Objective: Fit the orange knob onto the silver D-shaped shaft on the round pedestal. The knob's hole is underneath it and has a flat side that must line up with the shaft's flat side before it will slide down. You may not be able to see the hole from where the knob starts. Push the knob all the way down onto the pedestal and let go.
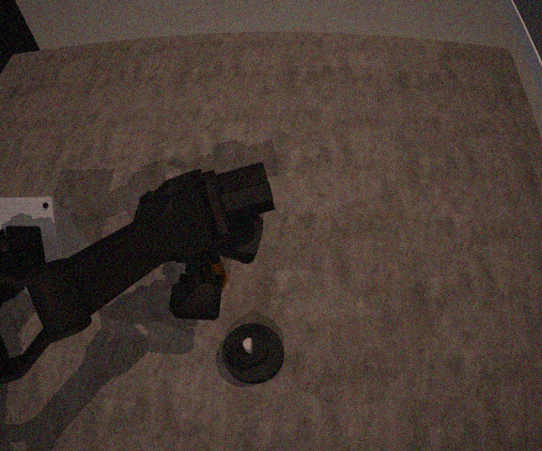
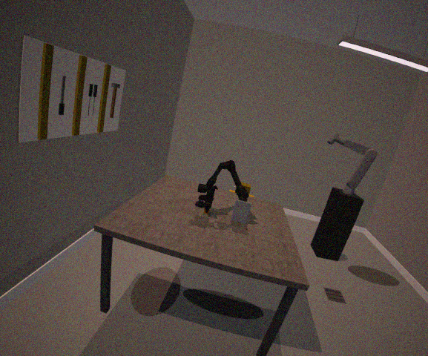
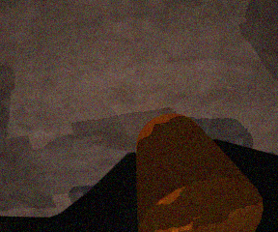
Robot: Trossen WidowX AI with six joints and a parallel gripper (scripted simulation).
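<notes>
My gripper tip is now 7 cm short of the D-shaft pedestal, 11 cm to the left of it and 2 cm below it. From my gripper tip the other things lie so: orange knob 4 cm above.
</notes>
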